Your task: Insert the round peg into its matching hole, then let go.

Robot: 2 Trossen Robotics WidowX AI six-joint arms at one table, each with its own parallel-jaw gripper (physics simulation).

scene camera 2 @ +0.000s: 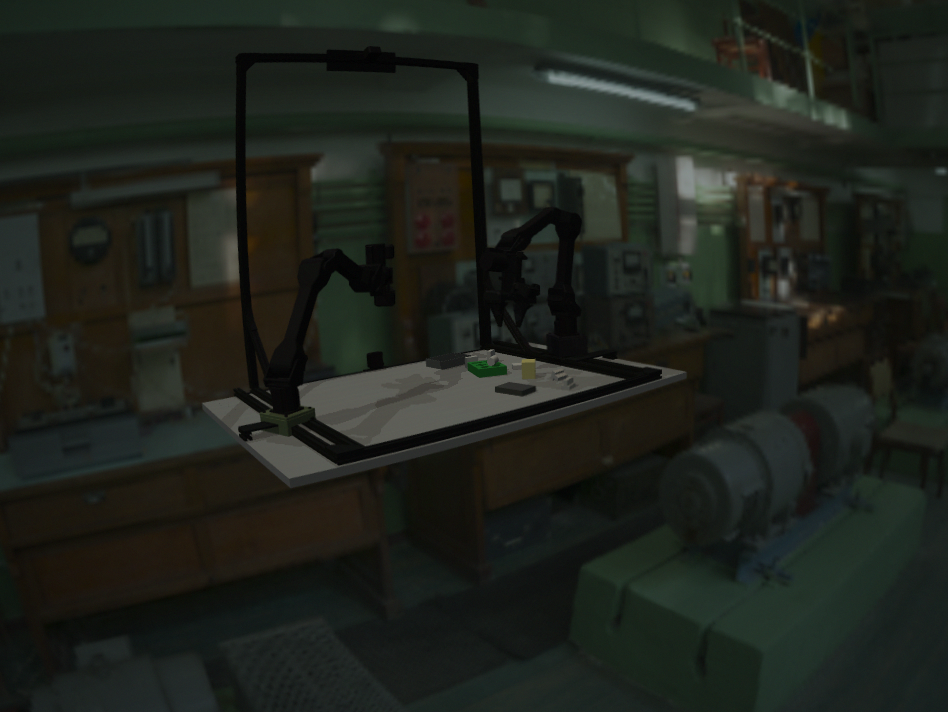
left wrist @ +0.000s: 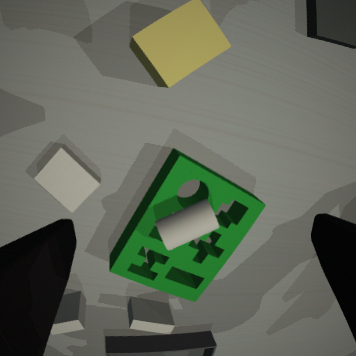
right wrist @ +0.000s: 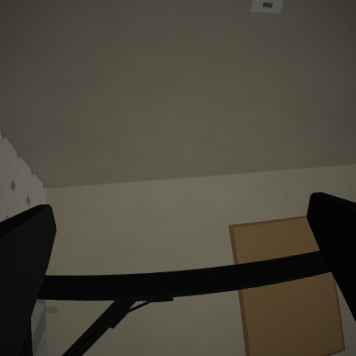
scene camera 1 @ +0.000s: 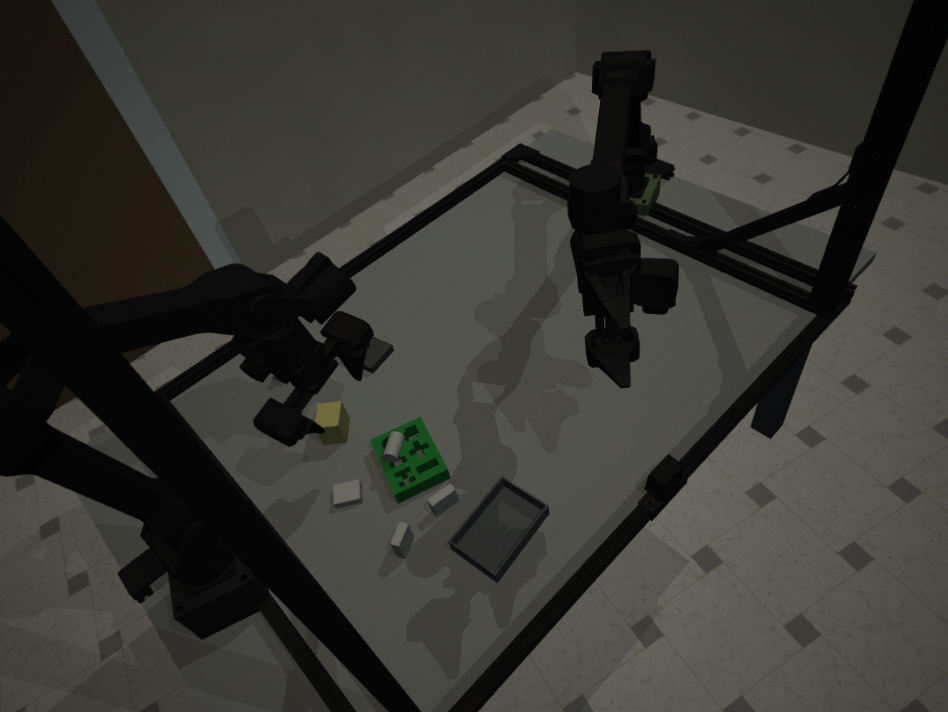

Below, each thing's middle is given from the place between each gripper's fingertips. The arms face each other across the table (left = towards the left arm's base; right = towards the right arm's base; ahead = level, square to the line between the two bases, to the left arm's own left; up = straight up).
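Counting from my left hand, the round peg (left wrist: 197, 219) is 100 mm below, 50 mm behind and 30 mm to the right. The green hole board (scene camera 1: 430, 470) is 120 mm below that same left hand, 30 mm to the right of it and 70 mm behind it. Then there's the yellow block (scene camera 1: 332, 417), 110 mm below my left hand and 80 mm ahead of it, and the dark flat plate (left wrist: 324, 27), which is 130 mm below it, 160 mm ahead of it and 150 mm to the right of it.
As for my right hand, the dark tray (scene camera 1: 492, 537) is 29 cm below it, 14 cm to the left of it and 10 cm ahead of it. The yellow block is 28 cm below my right hand, 43 cm ahead of it and 16 cm to the left. From that right hand you'd also find the round peg 27 cm below, 30 cm ahead and 14 cm to the left, and the green hole board 29 cm below, 28 cm ahead and 13 cm to the left.
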